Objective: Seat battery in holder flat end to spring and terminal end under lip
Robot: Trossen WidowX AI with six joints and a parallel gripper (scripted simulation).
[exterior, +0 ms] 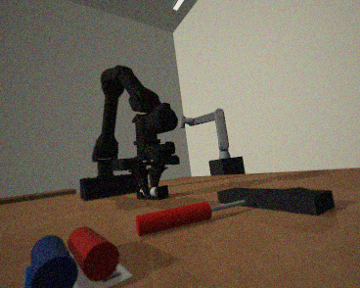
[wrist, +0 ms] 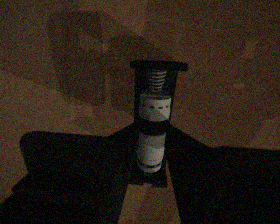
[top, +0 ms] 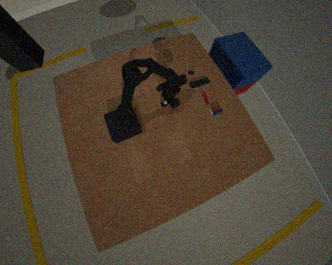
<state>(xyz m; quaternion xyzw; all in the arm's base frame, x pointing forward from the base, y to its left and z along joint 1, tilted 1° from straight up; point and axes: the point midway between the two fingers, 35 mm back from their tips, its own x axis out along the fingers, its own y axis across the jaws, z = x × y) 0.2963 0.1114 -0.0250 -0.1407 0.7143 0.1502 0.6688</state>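
Right now my gripper tip is 1 cm below the battery. The rest, counted from my gripper tip: long black block 29 cm ahead, 11 cm to the left, 1 cm above; then red-handled screwdriver 29 cm ahead, 1 cm to the left.
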